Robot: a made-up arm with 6 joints.
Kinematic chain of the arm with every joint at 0, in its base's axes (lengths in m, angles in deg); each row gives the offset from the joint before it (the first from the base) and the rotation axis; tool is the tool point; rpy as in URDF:
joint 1: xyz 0 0 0.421 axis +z
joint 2: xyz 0 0 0 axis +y
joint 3: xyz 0.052 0 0.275 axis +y
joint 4: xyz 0.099 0 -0.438 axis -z
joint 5: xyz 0 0 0 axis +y
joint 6: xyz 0.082 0 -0.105 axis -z
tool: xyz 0 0 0 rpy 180 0 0
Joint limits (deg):
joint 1: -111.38..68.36
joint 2: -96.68..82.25
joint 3: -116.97..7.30
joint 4: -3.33..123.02
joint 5: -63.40..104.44
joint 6: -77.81..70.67
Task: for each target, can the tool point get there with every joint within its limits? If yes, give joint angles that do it. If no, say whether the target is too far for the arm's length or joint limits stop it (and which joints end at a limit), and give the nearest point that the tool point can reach.
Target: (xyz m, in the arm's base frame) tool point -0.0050 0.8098 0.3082
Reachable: no: joint limits stop it (at a limit: joint 1, joint 3, joint 5) | nearest point 0.1559 0.7238 0.3113 | short by 0.182 m
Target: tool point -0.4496 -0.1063 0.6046
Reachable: no: joint limits stop it (at a limit: joint 2, joint 3, joint 5) | nearest point -0.5410 -0.1279 0.7595 | short by 0.181 m
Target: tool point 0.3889 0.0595 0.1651
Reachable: yes | joints 8.67 14.22 -32.98 6.51 38.90 -47.68
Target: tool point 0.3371 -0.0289 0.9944
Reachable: yes | joints -3.53 -39.72 -68.12 6.73 6.75 12.75
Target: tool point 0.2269 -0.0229 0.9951
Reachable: yes | joints 28.00 -44.45 -75.13 77.74 -38.74 -49.68
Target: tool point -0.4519 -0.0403 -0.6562
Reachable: no: too far | nearest point -0.1553 -0.1957 -0.1523 | short by 0.605 m
